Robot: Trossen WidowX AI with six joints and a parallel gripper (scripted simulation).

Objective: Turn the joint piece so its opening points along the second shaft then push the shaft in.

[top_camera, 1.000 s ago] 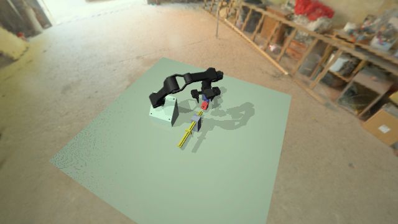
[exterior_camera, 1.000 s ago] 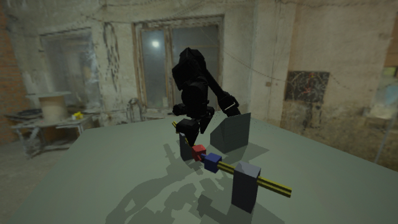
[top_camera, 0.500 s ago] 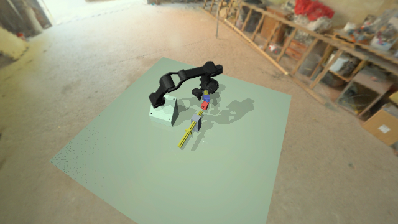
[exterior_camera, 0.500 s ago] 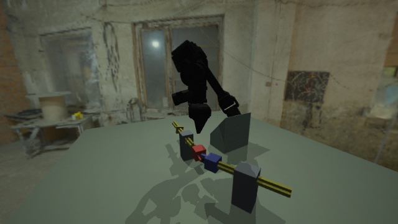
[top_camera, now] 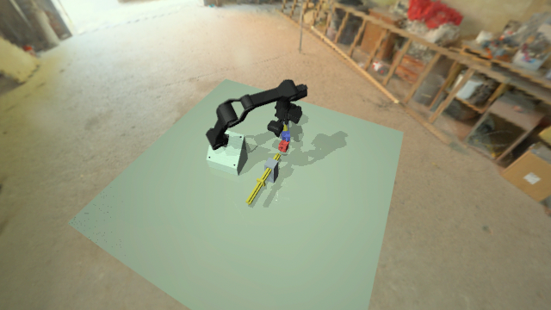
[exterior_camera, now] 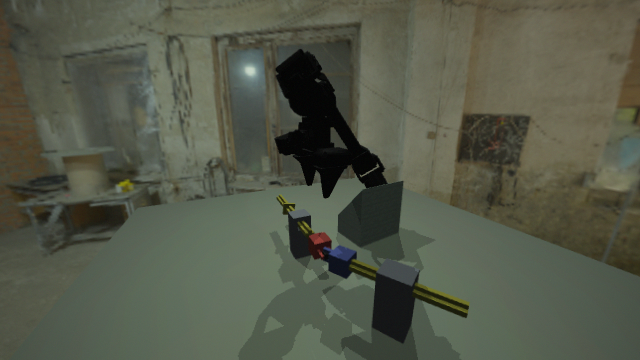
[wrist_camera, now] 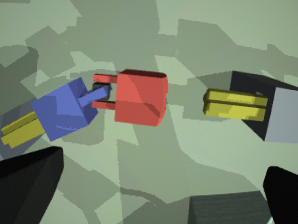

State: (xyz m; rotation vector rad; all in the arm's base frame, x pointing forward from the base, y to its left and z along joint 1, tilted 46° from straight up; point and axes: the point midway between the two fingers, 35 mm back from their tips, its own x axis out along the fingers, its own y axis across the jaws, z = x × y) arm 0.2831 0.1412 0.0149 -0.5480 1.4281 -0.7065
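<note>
My gripper tip is now 12 cm above the red joint piece, 2 cm to the right of it and 1 cm short of it.
</note>
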